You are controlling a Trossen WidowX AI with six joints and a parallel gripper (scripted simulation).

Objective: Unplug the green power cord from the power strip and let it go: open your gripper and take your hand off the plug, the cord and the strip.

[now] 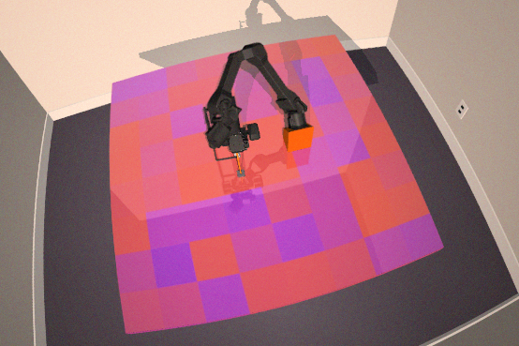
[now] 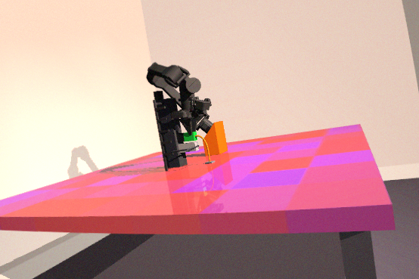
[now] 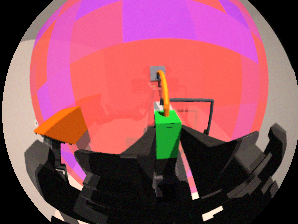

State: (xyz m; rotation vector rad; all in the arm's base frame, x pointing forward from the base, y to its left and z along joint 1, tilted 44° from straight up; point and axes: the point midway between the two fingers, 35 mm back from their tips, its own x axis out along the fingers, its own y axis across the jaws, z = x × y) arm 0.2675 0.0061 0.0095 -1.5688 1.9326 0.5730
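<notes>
Right now the green plug is 3 cm to the right of my gripper tip. Also, from my gripper tip: dark power strip 2 cm behind, 10 cm to the right, 2 cm above; small grey anchor 1 cm ahead, 5 cm to the left, 12 cm below.
</notes>
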